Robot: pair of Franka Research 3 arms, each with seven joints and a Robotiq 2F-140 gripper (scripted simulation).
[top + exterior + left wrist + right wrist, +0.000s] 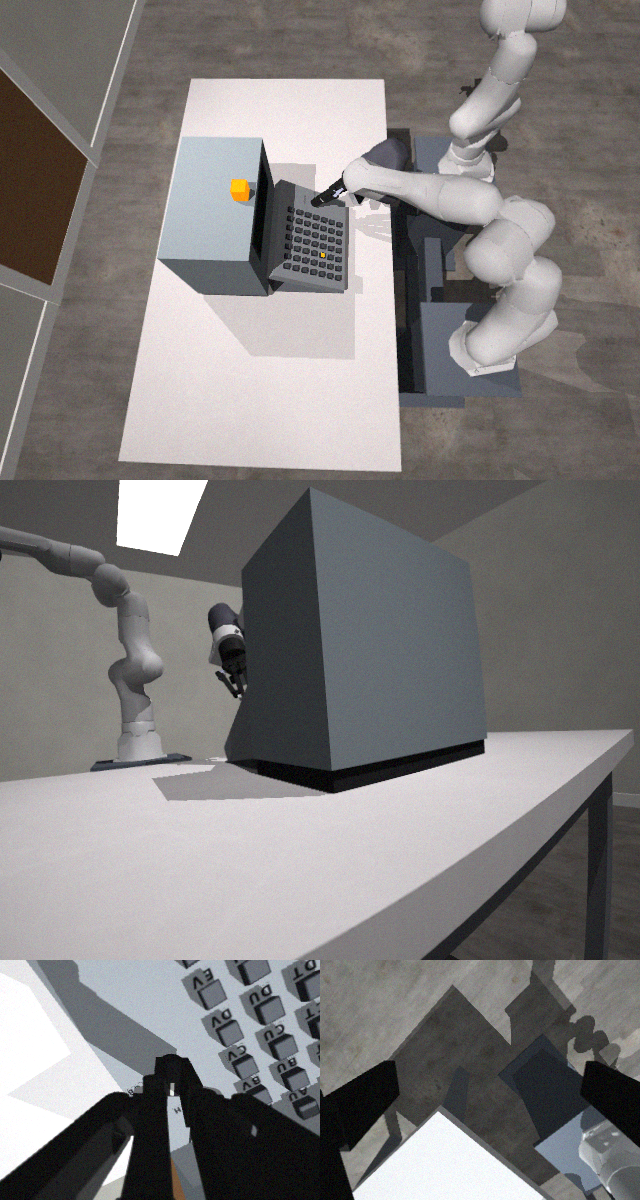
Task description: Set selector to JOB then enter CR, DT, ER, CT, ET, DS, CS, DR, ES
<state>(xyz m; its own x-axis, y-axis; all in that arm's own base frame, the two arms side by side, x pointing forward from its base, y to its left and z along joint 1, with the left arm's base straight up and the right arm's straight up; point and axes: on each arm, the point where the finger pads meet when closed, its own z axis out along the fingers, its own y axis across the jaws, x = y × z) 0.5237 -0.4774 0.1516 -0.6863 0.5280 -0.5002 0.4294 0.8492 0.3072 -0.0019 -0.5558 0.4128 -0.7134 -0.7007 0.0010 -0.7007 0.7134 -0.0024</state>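
Now: the black selector 2 cm below my left hand and 2 cm ahead of it. Round my left hand: sloped key panel (11 cm to the left, 7 cm below, 4 cm ahead).
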